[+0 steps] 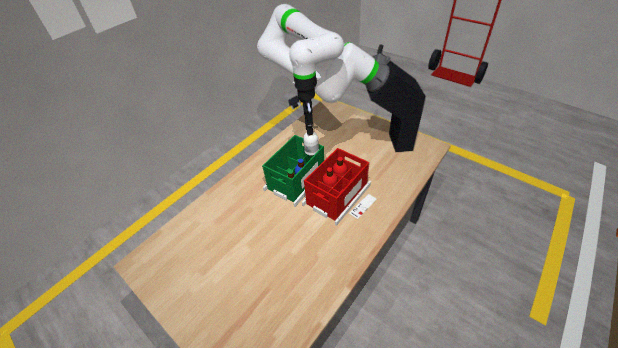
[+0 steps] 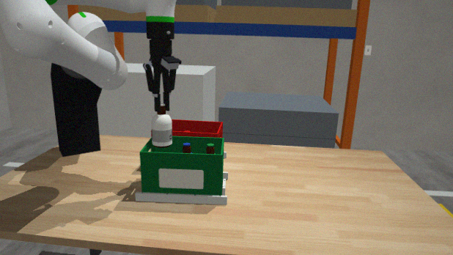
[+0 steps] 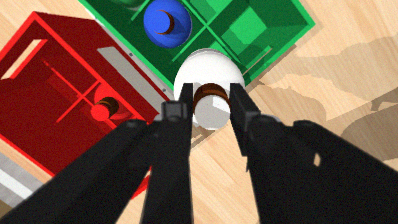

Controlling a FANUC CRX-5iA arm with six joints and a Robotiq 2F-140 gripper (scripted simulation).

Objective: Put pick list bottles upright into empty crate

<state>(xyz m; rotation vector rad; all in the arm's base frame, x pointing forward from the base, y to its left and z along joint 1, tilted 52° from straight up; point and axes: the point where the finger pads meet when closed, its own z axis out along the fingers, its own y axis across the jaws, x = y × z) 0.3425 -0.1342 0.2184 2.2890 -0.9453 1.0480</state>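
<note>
My hand is 8 cm above the white-capped bottle. Round my hand: green crate: 8 cm ahead, 6 cm to the right, 23 cm below; blue-label bottle: 9 cm ahead, 2 cm to the right, 23 cm below; red-capped bottle: 1 cm ahead, 16 cm to the left, 23 cm below.
</note>
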